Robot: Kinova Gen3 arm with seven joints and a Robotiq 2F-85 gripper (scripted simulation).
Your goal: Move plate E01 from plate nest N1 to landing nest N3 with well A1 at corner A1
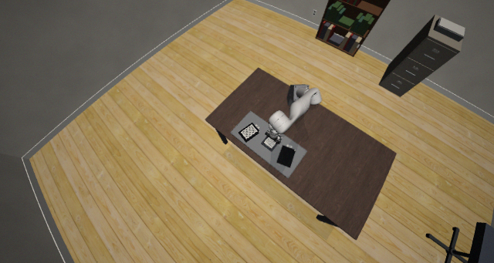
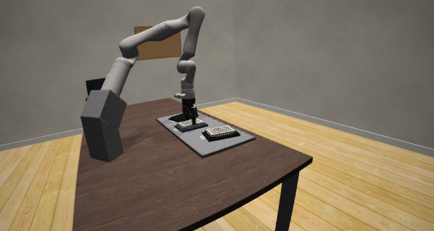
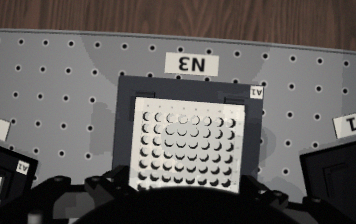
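Right now my hand is 1 cm above the plate. Round my hand: N3 label (9 cm behind, 3 cm below, 2 cm to the right); landing nest N3 (2 cm below); A1 mark (9 cm behind, 4 cm to the left, 2 cm below).
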